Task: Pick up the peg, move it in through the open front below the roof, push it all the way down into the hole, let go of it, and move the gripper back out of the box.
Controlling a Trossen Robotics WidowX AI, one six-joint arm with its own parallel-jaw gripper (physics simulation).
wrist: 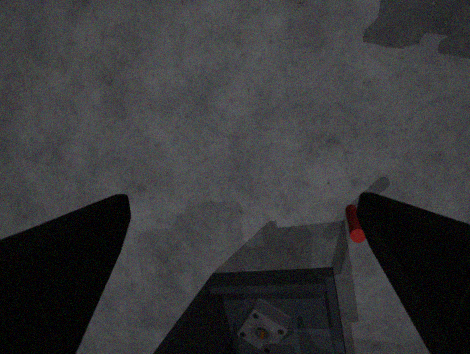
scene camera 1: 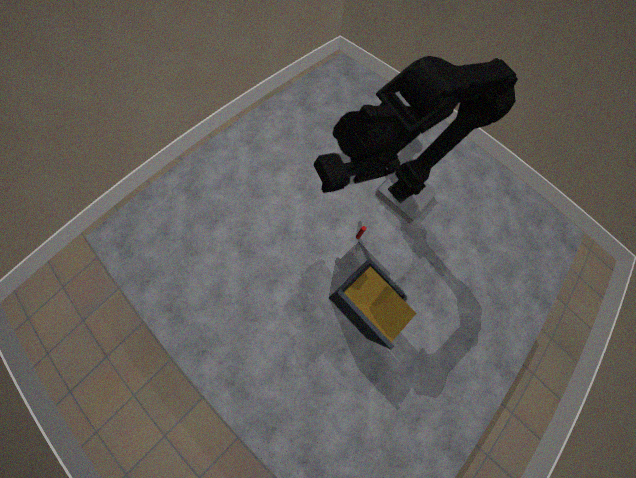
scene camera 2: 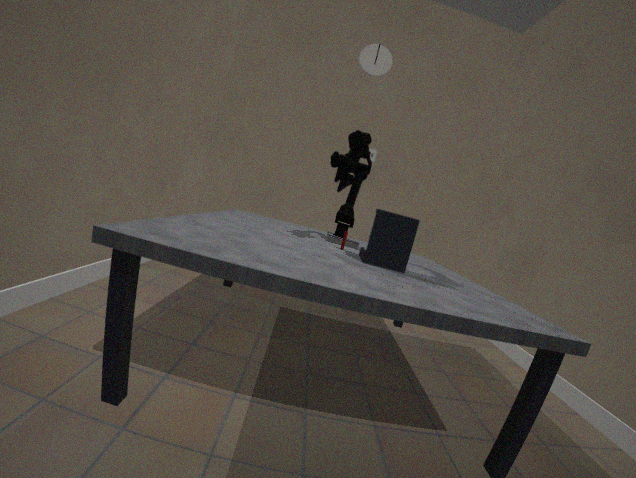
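Seen in the pictures: gripper, fingertip midpoint: (wrist: 245, 204) (scene camera 2: 336, 186); arm's base, origin of the base link: (scene camera 1: 400, 191) (scene camera 2: 339, 236).
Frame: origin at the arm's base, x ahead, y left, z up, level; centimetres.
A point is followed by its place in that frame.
Observation:
The red peg (scene camera 1: 360, 232) @(x 21.7, y 3.0, z 2.0 cm) (scene camera 2: 344, 240) @(x 21.7, y 3.1, z 0.9 cm) (wrist: 353, 220) @(x 21.3, y 2.3, z 2.2 cm) stands upright on the table. In the wrist view it shows beside the right finger, which may hide part of it. The dark blue-grey box (scene camera 1: 359, 319) @(x 40.0, y 19.7, z 13.4 cm) (scene camera 2: 391, 241) @(x 40.0, y 19.9, z 6.8 cm) (wrist: 275, 275) @(x 31.0, y 11.1, z -1.9 cm) stands near the peg. A yellow panel (scene camera 1: 380, 303) @(x 34.9, y 19.5, z 16.9 cm) shows between its walls in scene camera 1. In the wrist view a light grey plate (wrist: 270, 312) @(x 32.0, y 16.0, z -0.9 cm) with dark spots and an orange centre shows inside the box. I cannot tell the hole for sure. My gripper (scene camera 1: 341, 186) @(x 26.4, y -5.5, z 21.8 cm) (scene camera 2: 338, 185) @(x 26.4, y -5.5, z 21.8 cm) (wrist: 245, 204) @(x 26.4, y -5.5, z 21.8 cm) is open and empty, high above the table.
The arm's base (scene camera 1: 403, 213) @(x 4.3, y 6.4, z -1.2 cm) stands on the grey table (scene camera 1: 215, 246) @(x 59.0, y -21.9, z -3.3 cm) (scene camera 2: 205, 246) @(x 81.4, y -28.6, z -3.3 cm), behind the peg and box in scene camera 2. Shadows of the arm and box fall around the box. A round wall clock (scene camera 2: 375, 59) hangs behind.

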